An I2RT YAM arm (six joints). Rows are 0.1 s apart.
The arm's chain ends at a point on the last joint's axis. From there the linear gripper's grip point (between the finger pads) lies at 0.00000 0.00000 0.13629 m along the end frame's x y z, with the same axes.
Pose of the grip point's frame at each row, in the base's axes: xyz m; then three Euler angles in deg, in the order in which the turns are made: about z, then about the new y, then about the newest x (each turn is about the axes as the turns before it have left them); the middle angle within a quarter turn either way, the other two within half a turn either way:
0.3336, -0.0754, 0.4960, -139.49, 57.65, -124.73
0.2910, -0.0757, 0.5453, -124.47, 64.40, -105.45
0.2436, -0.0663, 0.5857, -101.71, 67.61, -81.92
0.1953, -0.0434, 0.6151, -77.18, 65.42, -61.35
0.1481, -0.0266, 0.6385, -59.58, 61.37, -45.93
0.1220, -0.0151, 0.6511, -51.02, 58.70, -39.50
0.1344, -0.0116, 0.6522, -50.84, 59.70, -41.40
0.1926, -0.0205, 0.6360, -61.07, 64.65, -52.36
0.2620, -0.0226, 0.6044, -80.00, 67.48, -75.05
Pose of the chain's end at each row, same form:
0.2110, -0.0328, 0.5375, -139.49, 57.65, -124.73
0.1642, -0.0283, 0.5610, -124.47, 64.40, -105.45
0.1151, -0.0216, 0.5784, -101.71, 67.61, -81.92
0.0655, -0.0120, 0.5879, -77.18, 65.42, -61.35
0.0215, -0.0044, 0.5931, -59.58, 61.37, -45.93
-0.0019, 0.0002, 0.5965, -51.02, 58.70, -39.50
0.0088, -0.0001, 0.6006, -50.84, 59.70, -41.40
0.0618, -0.0069, 0.6004, -61.07, 64.65, -52.36
0.1267, -0.0135, 0.5909, -80.00, 67.48, -75.05

